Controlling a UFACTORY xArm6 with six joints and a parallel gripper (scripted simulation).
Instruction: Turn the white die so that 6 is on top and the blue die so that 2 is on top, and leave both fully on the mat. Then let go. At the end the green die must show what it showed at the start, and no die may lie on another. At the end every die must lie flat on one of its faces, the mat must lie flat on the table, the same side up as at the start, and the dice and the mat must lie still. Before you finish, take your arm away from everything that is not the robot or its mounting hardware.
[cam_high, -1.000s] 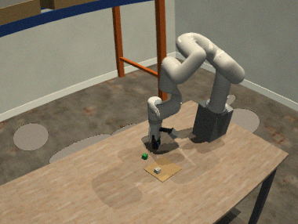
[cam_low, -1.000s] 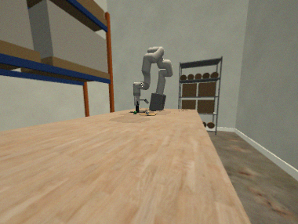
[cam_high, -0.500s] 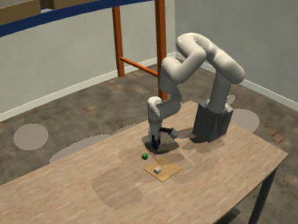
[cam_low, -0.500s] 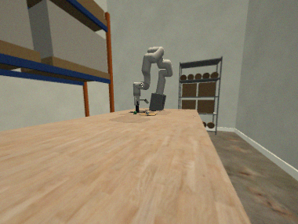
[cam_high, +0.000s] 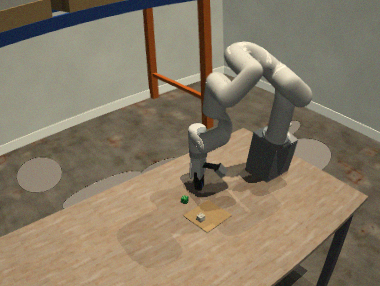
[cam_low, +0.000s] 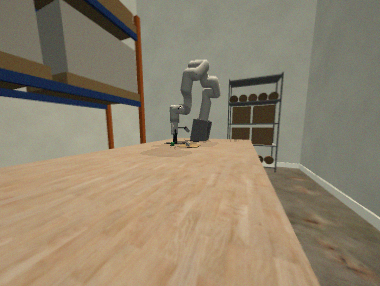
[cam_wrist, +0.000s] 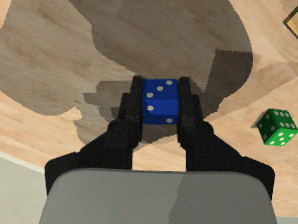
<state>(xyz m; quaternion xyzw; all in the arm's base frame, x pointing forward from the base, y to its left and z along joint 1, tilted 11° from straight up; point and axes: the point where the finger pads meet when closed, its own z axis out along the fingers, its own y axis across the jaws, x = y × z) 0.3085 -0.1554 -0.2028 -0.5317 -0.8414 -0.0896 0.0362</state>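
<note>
My gripper is now 120 mm short of the tan mat, 150 mm to the right of it and 20 mm above it. Round my hand: blue die 10 mm below; then green die 110 mm ahead, 20 mm to the left, 10 mm below; then white die 150 mm ahead, 150 mm to the left, 10 mm below.
</note>
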